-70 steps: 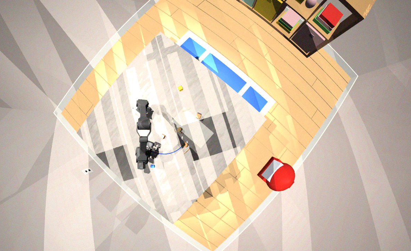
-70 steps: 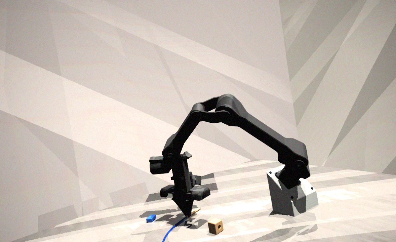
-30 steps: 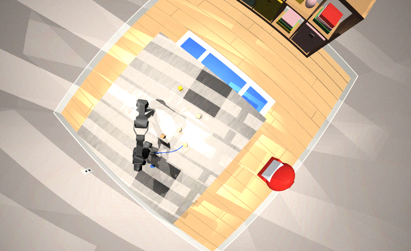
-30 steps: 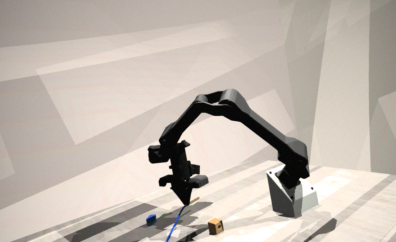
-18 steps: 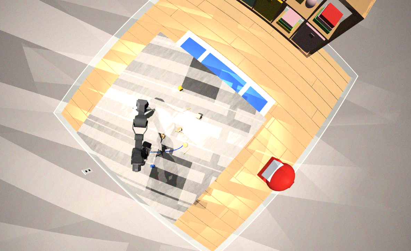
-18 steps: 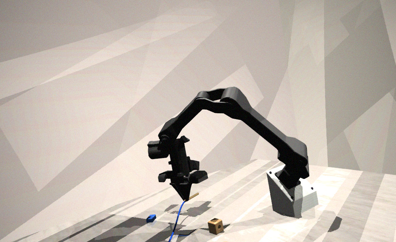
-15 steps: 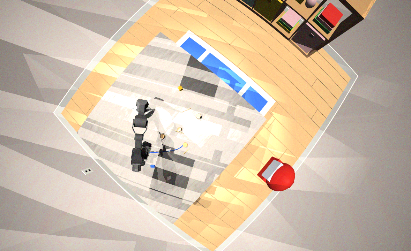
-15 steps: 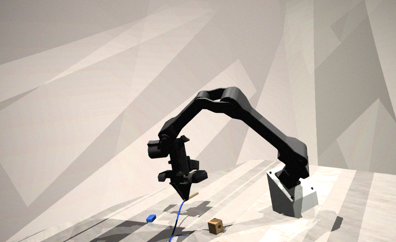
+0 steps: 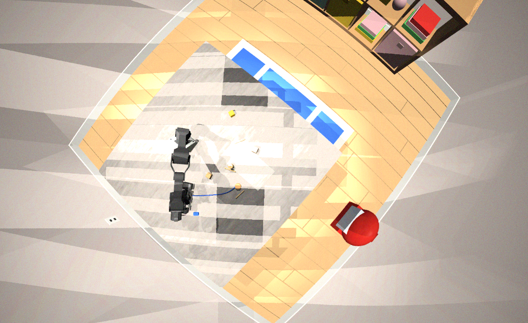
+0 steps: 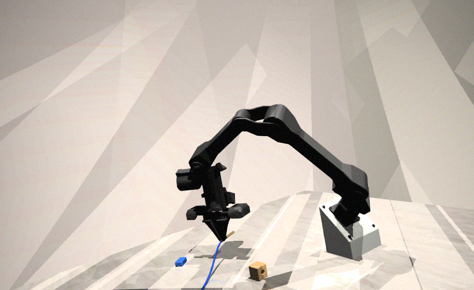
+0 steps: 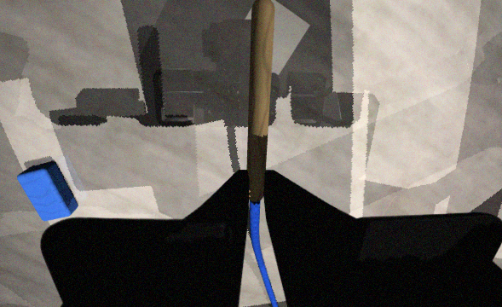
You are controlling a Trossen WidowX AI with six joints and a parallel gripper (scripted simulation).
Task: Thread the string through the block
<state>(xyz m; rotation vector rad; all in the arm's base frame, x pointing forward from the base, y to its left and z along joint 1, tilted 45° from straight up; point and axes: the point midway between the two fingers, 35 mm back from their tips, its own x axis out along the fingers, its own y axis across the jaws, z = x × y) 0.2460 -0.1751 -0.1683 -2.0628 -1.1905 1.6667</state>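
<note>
Right now the blue piece is 90 mm ahead of my gripper tip, 100 mm to the right of it and 50 mm below it. The rest, counted from my gripper tip: yellow cube (120 mm behind, 590 mm to the left, 40 mm below); wooden cylinder (90 mm ahead, 310 mm to the left, 40 mm below); round button (210 mm ahead, 230 mm to the left, 50 mm below).
</note>
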